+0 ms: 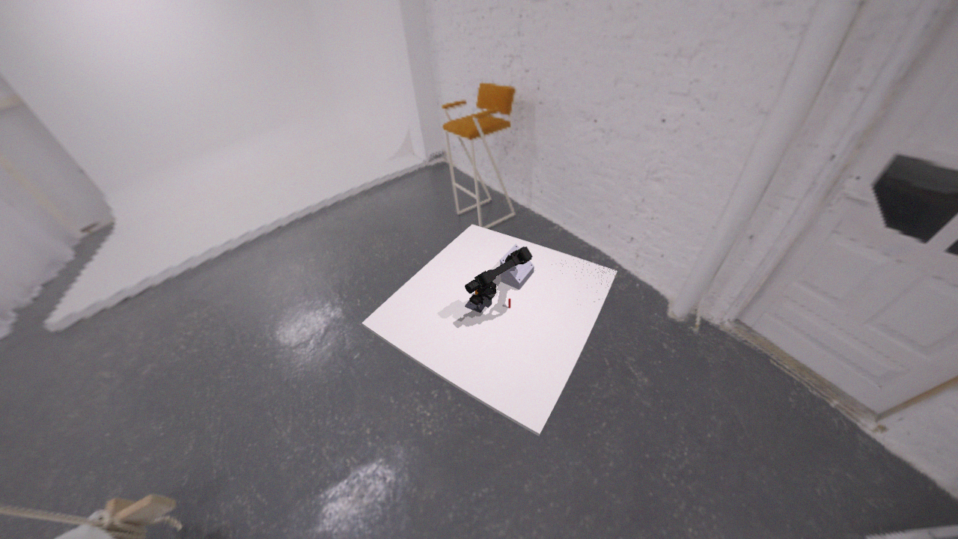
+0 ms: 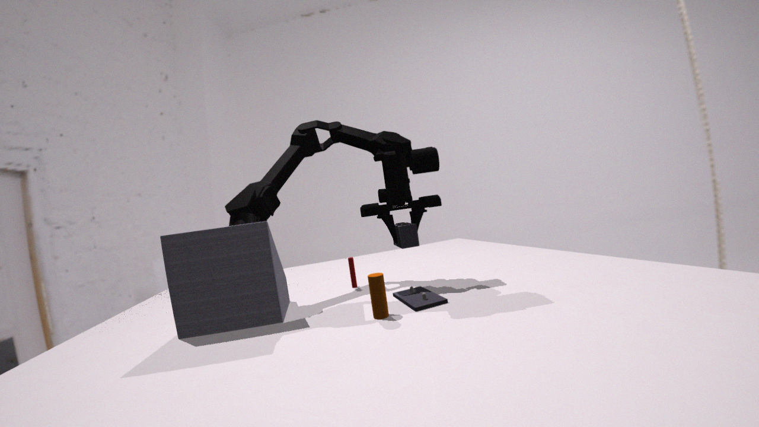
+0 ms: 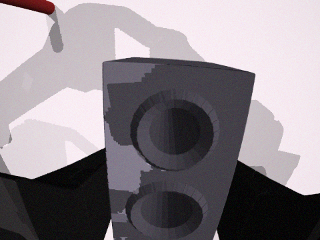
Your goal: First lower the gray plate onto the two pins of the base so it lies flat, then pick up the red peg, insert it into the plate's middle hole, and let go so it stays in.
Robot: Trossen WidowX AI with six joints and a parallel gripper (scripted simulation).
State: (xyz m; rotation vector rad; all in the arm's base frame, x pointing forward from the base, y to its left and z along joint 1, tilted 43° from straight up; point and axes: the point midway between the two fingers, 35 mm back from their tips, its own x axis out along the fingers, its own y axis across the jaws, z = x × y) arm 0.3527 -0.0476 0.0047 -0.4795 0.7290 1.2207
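Now: gripper tip 3 cm past the dark flat base, 9 cm to the left of it and 10 cm above it. The rest, counted from my gripper tip: orange cylinder 13 cm behind, 12 cm to the right, 7 cm below; red peg 10 cm behind, 13 cm to the left, 7 cm below; gray plate 3 cm above.
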